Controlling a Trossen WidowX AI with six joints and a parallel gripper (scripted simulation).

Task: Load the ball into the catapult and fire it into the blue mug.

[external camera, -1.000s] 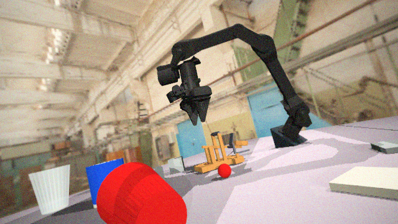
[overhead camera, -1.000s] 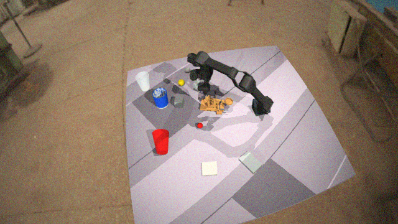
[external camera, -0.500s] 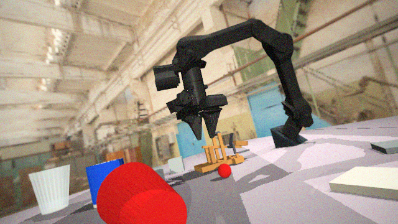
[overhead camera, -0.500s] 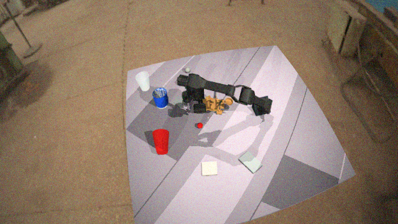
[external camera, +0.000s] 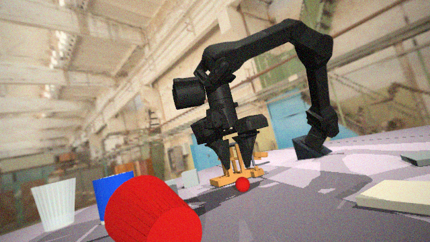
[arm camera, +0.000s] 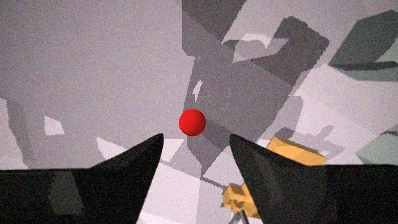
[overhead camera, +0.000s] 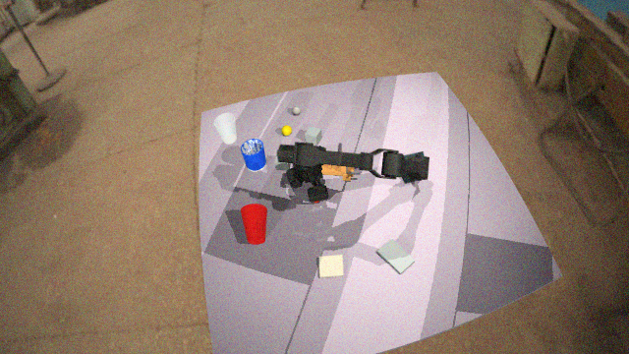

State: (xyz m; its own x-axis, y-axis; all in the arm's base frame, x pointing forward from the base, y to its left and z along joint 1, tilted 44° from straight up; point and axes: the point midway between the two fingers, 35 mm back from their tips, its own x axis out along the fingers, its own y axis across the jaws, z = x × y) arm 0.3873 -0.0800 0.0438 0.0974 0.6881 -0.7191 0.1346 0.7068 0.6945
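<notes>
My gripper tip is now 3 cm above the red ball. Also, from my gripper tip: wooden catapult (15 cm behind, 8 cm to the right); then blue mug (17 cm ahead, 26 cm to the right, 2 cm below); then cream tile (4 cm ahead, 27 cm to the left, 5 cm below).
</notes>
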